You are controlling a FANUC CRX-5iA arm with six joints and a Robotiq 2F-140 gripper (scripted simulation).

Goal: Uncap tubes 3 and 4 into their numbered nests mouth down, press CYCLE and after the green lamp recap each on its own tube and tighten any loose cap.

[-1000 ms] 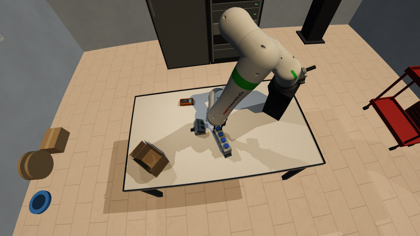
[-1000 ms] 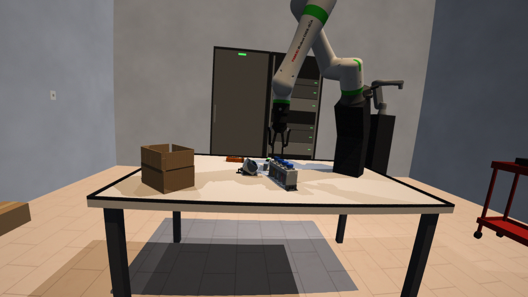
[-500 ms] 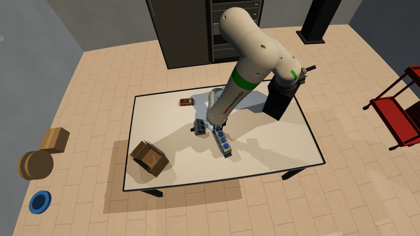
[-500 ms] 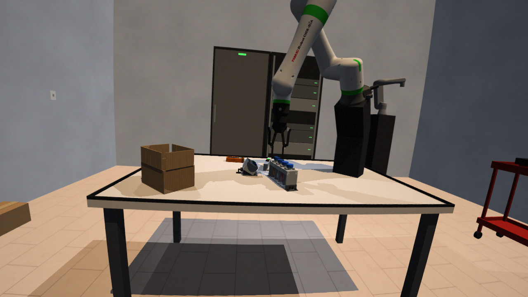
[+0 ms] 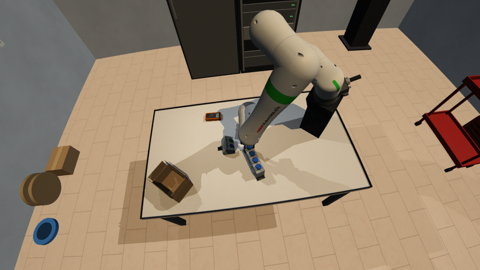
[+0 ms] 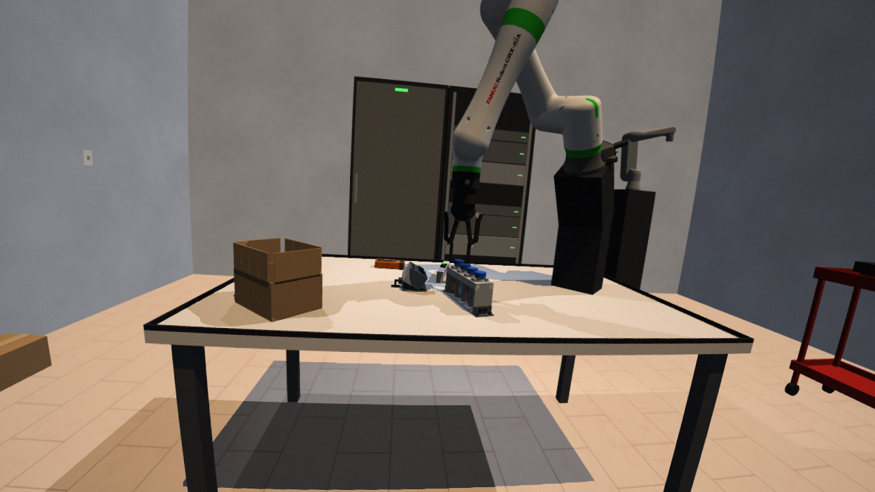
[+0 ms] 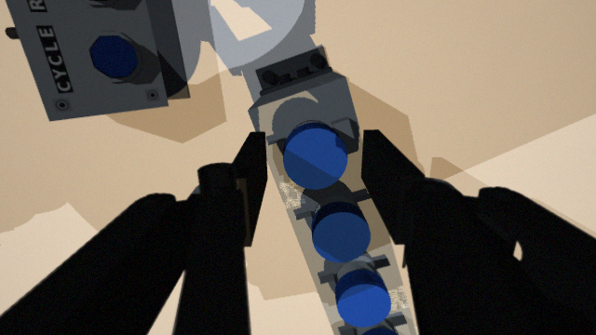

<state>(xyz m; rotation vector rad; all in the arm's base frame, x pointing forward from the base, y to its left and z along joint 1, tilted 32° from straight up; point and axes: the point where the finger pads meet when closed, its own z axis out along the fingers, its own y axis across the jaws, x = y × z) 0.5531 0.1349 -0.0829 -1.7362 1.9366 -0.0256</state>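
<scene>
The blue cap lies 5 cm to the left of my hand, 3 cm below it and 1 cm behind it. From my hand the other things lie so: blue cycle key 12 cm ahead, 8 cm below, 6 cm to the right; key housing 14 cm ahead, 9 cm below, 8 cm to the right; green ready key 12 cm ahead, 10 cm to the right, 8 cm below.
</scene>
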